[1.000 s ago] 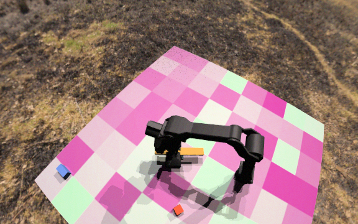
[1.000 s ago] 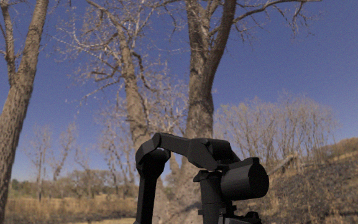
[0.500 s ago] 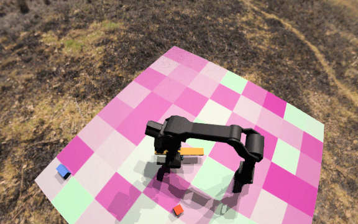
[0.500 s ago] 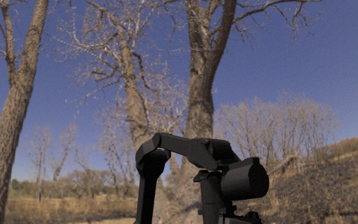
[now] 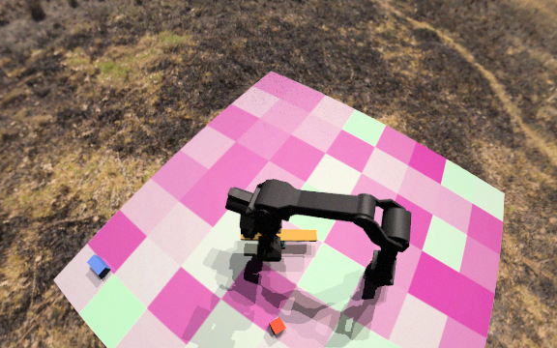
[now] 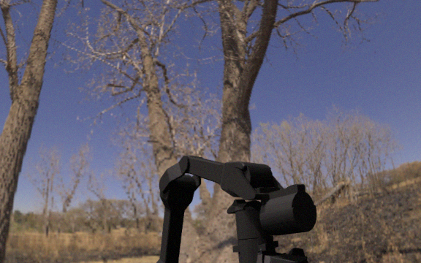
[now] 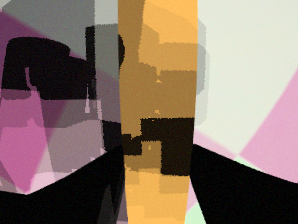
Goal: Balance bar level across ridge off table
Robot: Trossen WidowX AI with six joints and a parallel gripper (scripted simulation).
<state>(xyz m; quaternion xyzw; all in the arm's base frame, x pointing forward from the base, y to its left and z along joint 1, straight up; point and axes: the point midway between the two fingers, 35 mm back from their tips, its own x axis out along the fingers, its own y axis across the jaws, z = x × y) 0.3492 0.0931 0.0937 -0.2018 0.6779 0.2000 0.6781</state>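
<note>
Now: the bar 20 mm to the right of my gripper tip and 20 mm behind it. From my gripper tip the other things lie so: ridge (20 mm to the right, 20 mm behind, 10 mm below); blue block (410 mm to the left, 390 mm ahead, 40 mm below); small red block (200 mm to the left, 160 mm behind, 40 mm below).
</note>
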